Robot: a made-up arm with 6 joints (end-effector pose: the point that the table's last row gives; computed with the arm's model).
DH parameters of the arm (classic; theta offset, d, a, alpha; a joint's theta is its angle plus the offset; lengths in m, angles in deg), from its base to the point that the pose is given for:
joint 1: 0 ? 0 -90
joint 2: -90 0 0.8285 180
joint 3: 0 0 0 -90
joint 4: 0 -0.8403 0 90
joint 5: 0 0.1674 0 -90
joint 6: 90 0 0 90
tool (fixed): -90 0 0 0
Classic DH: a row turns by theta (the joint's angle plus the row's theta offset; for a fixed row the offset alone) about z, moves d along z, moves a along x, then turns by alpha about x.
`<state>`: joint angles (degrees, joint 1 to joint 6).
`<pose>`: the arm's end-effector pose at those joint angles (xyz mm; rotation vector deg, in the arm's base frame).
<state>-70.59 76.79 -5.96 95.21 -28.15 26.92</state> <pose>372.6 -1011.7 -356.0 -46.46 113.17 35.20</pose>
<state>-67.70 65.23 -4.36 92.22 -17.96 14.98</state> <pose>462.1 -1109.7 -114.9 -46.96 102.47 10.98</pose>
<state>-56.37 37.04 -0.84 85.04 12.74 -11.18</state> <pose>688.4 -1061.1 544.2 -47.17 51.35 -15.49</pose>
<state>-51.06 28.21 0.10 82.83 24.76 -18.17</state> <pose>744.9 -955.1 747.9 -46.83 31.39 -11.96</pose>
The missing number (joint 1, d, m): 0.2672
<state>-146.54 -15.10 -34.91 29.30 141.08 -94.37</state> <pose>-583.1 -210.4 859.4 -33.91 -50.36 -13.42</pose>
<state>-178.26 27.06 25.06 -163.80 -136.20 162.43</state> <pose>-1209.6 -197.6 929.0 -135.66 -3.47 -59.17</pose>
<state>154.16 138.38 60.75 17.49 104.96 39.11</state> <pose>-631.9 483.4 -1162.2 31.95 -61.40 148.68</pose>
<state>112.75 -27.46 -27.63 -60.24 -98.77 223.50</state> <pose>-100.4 454.3 854.5 -21.02 129.31 -50.71</pose>
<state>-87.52 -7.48 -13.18 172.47 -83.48 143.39</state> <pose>197.4 -722.6 1027.0 -27.99 -83.98 -51.13</pose>
